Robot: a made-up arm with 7 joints. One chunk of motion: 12 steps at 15 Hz.
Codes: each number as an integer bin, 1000 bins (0 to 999) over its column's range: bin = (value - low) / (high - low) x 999, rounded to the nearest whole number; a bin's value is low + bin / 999 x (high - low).
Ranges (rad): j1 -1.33..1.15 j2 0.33..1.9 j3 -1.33..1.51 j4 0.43..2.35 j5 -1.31..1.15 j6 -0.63..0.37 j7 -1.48..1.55
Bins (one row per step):
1: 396 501 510 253 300 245 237
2: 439 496 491 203 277 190 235
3: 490 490 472 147 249 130 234
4: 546 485 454 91 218 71 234
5: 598 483 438 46 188 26 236
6: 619 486 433 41 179 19 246
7: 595 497 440 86 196 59 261
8: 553 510 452 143 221 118 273
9: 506 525 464 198 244 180 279
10: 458 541 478 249 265 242 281
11: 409 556 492 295 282 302 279
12: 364 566 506 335 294 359 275
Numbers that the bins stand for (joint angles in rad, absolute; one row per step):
1: -0.3469 1.1174 0.1198 0.9162 -0.5713 -0.3848 -0.7612
2: -0.2402 1.1095 0.0658 0.8202 -0.6279 -0.4398 -0.7672
3: -0.1136 1.1001 0.0118 0.7125 -0.6968 -0.4999 -0.7703
4: 0.0254 1.0922 -0.0393 0.6049 -0.7732 -0.5589 -0.7703
5: 0.1545 1.0891 -0.0848 0.5184 -0.8471 -0.6040 -0.7642
6: 0.2067 1.0938 -0.0990 0.5088 -0.8692 -0.6110 -0.7339
7: 0.1471 1.1111 -0.0791 0.5953 -0.8274 -0.5709 -0.6884
8: 0.0428 1.1315 -0.0450 0.7048 -0.7658 -0.5119 -0.6520
9: -0.0739 1.1551 -0.0109 0.8105 -0.7092 -0.4498 -0.6338
10: -0.1930 1.1802 0.0289 0.9086 -0.6574 -0.3878 -0.6277
11: -0.3147 1.2038 0.0687 0.9970 -0.6156 -0.3277 -0.6338
12: -0.4264 1.2195 0.1085 1.0738 -0.5860 -0.2706 -0.6459

